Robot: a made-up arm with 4 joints.
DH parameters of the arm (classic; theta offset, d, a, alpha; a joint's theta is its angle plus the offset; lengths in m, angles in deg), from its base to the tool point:
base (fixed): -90 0.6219 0.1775 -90
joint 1: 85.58 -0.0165 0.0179 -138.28
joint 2: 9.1 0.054 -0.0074 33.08
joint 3: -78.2 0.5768 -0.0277 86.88
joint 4: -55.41 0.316 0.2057 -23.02
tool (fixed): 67.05 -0.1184 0 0
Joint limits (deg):
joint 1: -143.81..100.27
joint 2: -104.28..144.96
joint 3: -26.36..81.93
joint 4: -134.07..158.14
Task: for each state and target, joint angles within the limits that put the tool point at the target. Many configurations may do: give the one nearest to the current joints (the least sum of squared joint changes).
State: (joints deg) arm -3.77 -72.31 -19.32 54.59
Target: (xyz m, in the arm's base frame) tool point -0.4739 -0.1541 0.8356
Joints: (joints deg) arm 14.57 -104.28 -26.06 9.96
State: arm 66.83 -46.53 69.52 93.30
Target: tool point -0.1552 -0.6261 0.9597
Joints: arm 94.21 -84.38 49.68 42.72
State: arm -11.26 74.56 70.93 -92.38
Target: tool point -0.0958 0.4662 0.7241
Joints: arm 28.32 56.21 40.85 -94.44
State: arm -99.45 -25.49 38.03 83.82
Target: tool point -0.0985 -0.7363 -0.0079
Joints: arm -133.10 -7.22 28.05 135.44
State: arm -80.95 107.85 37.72 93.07
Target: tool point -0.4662 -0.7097 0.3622
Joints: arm -76.01 100.57 34.51 83.55
